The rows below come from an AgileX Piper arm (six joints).
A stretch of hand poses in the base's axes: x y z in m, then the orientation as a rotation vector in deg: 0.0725, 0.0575, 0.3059, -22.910, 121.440, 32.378; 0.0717, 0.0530, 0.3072, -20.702, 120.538, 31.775; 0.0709, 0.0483, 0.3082, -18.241, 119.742, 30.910; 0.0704, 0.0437, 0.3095, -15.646, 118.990, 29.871; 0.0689, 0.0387, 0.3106, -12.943, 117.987, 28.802; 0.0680, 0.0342, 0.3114, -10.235, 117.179, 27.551; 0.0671, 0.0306, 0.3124, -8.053, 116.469, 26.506; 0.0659, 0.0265, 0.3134, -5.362, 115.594, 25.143; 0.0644, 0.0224, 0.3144, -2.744, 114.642, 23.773; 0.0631, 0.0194, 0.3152, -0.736, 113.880, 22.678; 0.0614, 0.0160, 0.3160, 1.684, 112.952, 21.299; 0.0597, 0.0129, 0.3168, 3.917, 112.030, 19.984; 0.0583, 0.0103, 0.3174, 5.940, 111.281, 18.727; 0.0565, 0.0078, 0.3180, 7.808, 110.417, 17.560; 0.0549, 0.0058, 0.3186, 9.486, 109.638, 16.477
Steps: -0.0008, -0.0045, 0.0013, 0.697, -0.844, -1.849; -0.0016, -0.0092, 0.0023, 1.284, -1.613, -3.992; -0.0021, -0.0138, 0.0036, 1.789, -2.343, -6.309; -0.0036, -0.0188, 0.0047, 2.388, -3.268, -8.739; -0.0045, -0.0233, 0.0055, 2.803, -4.017, -11.251; -0.0054, -0.0269, 0.0065, 3.126, -4.656, -13.301; -0.0066, -0.0310, 0.0075, 3.468, -5.425, -15.872; -0.0081, -0.0351, 0.0085, 3.796, -6.238, -18.410; -0.0094, -0.0381, 0.0093, 4.022, -6.874, -20.386; -0.0111, -0.0415, 0.0101, 4.251, -7.633, -22.803; -0.0128, -0.0446, 0.0109, 4.447, -8.372, -25.067; -0.0142, -0.0472, 0.0115, 4.546, -8.947, -27.145; -0.0160, -0.0497, 0.0121, 4.682, -9.619, -29.091; -0.0176, -0.0517, 0.0127, 4.776, -10.214, -30.861
